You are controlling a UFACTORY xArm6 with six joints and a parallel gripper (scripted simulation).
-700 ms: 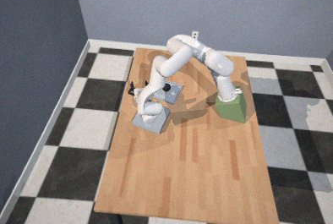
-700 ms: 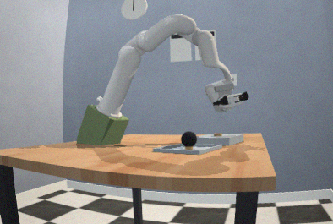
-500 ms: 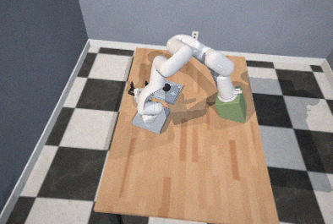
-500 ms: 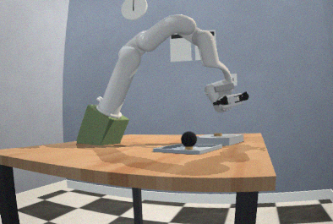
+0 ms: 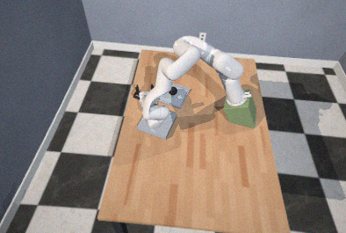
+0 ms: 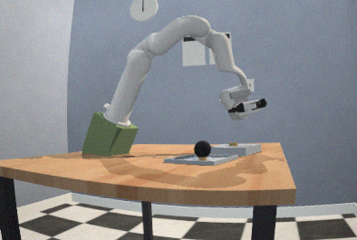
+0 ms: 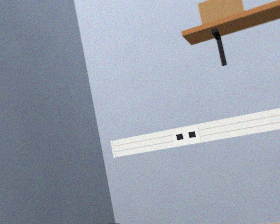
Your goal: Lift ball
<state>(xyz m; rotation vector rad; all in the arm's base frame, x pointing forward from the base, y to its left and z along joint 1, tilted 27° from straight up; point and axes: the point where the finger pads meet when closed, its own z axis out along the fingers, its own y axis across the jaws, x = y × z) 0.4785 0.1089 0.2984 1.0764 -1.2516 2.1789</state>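
The black ball lies 160 mm to the right of my hand, 150 mm below it and 150 mm behind it. From my hand the other things lie so: shallow grey tray 190 mm below, 160 mm to the right, 150 mm behind.
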